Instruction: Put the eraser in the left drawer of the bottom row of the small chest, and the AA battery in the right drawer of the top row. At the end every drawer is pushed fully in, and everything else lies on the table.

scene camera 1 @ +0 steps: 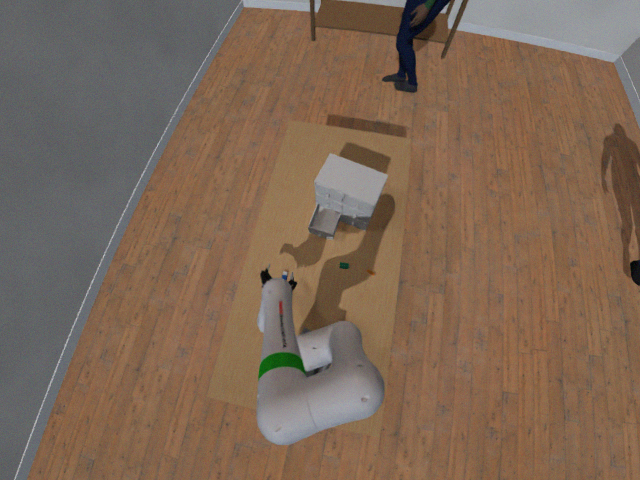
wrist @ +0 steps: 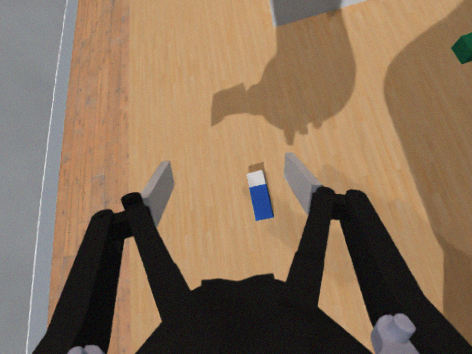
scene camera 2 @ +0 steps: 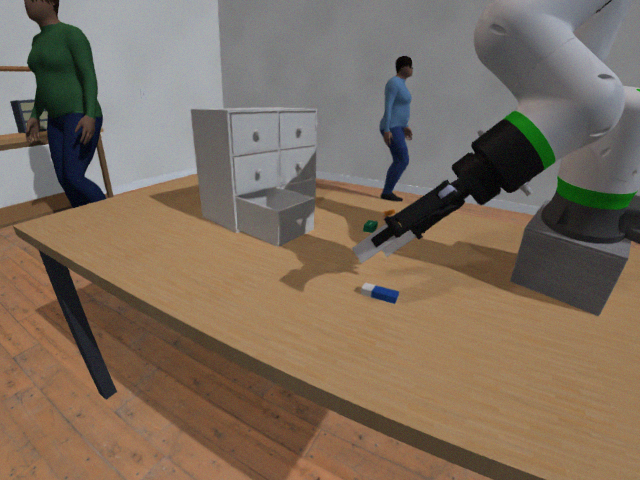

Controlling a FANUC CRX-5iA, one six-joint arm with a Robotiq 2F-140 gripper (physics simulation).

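Pixels of known places: gripper, between the fingertips: (scene camera 1: 280,269) (wrist: 228,169) (scene camera 2: 371,252); arm's base, origin of its link: (scene camera 2: 581,224).
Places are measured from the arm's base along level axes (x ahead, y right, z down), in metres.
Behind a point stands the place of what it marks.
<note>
My gripper (scene camera 1: 280,271) {x 0.363, y -0.215, z 0.051 m} (scene camera 2: 375,253) {x 0.363, y -0.215, z 0.051 m} (wrist: 228,169) {x 0.363, y -0.215, z 0.051 m} is open and empty, tilted above the table. The blue-and-white eraser (scene camera 1: 284,274) {x 0.359, y -0.205, z 0.128 m} (scene camera 2: 380,293) {x 0.339, y -0.213, z 0.127 m} (wrist: 260,196) {x 0.340, y -0.202, z 0.127 m} lies flat on the table below the fingers, nearer the right finger in the wrist view. The small white chest (scene camera 1: 351,178) {x 0.797, y 0.074, z -0.167 m} (scene camera 2: 214,170) {x 0.834, y -0.075, z -0.014 m} stands farther along the table. Its bottom-row left drawer (scene camera 1: 325,221) {x 0.692, y -0.035, z 0.133 m} (scene camera 2: 258,221) {x 0.677, y -0.104, z 0.090 m} is pulled out, with nothing visible inside. The top-row drawers look shut. A small orange object (scene camera 1: 371,271) {x 0.440, y 0.245, z 0.125 m} (scene camera 2: 389,212) {x 0.432, y 0.237, z 0.129 m} lies on the table; it is too small to identify as the AA battery.
A small green block (scene camera 1: 344,265) {x 0.451, y 0.101, z 0.122 m} (scene camera 2: 370,225) {x 0.448, y 0.084, z 0.122 m} (wrist: 464,49) {x 0.450, y 0.077, z 0.128 m} lies on the table (scene camera 1: 232,372) {x -0.156, y -0.368, z 0.140 m} (scene camera 2: 206,289) {x 0.636, y -0.335, z 0.140 m} (wrist: 190,100) {x 0.540, y -0.287, z 0.140 m}, between the eraser and the orange object in scene camera 1. The open drawer sticks out from the chest toward the arm. People stand on the floor beyond the table.
</note>
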